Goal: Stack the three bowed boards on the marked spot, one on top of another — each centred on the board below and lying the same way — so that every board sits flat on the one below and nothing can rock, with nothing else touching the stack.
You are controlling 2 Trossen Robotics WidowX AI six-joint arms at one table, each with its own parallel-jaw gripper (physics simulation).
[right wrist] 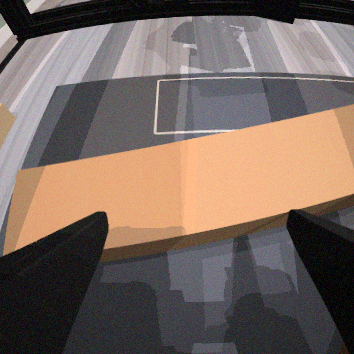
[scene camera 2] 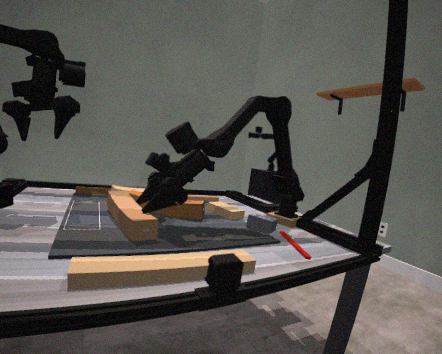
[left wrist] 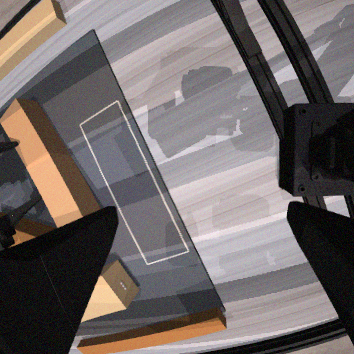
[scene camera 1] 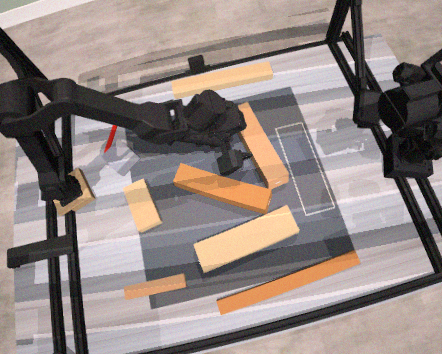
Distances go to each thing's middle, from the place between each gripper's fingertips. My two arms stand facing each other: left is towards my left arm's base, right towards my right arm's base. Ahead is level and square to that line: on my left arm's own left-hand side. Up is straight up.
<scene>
My left hand is 28 cm short of the long orange board point(scene camera 1: 272, 288), 21 cm to the left of it and 17 cm above it. The rest, counted from my left hand: grey block point(scene camera 1: 121, 158) 8 cm behind, 61 cm to the right, 16 cm below.
My right gripper is now 350 mm to the left of the grey block and 30 mm above it. The rest, counted from my right hand: long orange board 350 mm ahead, 60 mm to the left, 40 mm below.
</scene>
